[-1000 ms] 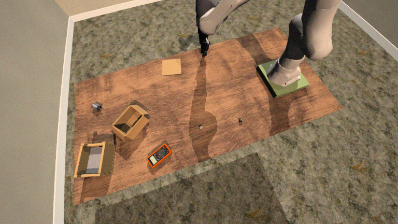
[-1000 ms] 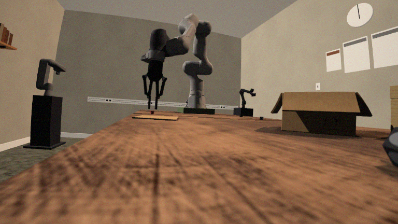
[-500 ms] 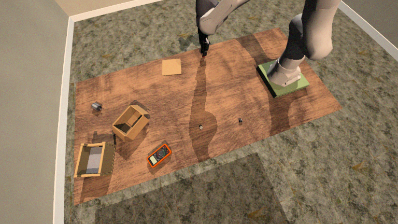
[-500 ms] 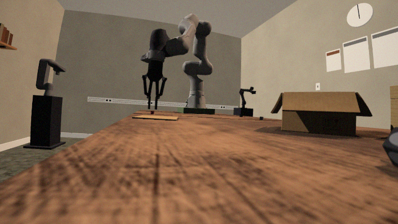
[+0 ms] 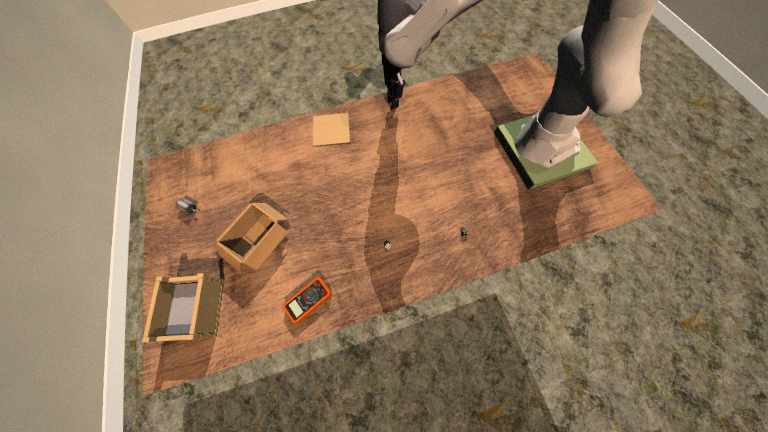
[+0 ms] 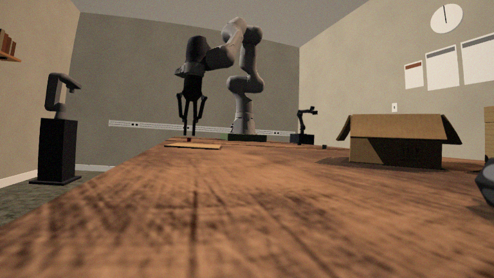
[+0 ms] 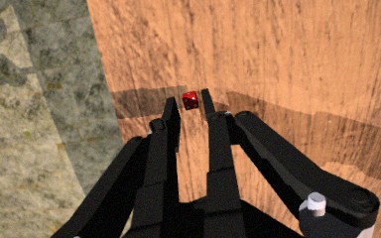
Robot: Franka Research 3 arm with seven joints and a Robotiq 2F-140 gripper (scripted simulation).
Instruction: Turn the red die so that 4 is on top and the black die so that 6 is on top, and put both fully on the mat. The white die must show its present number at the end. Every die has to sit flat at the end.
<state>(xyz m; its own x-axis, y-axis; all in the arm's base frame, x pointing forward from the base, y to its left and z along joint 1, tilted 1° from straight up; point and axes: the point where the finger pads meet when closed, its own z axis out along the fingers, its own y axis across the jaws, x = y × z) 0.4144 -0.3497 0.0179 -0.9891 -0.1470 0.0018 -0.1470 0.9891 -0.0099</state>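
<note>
My gripper is now 50 mm above the red die. From my hand the other things lie so: tan mat (260 mm ahead, 60 mm below, 20 mm to the left); then white die (520 mm to the left, 190 mm ahead, 50 mm below); then black die (560 mm to the left, 60 mm behind, 50 mm below).
</note>
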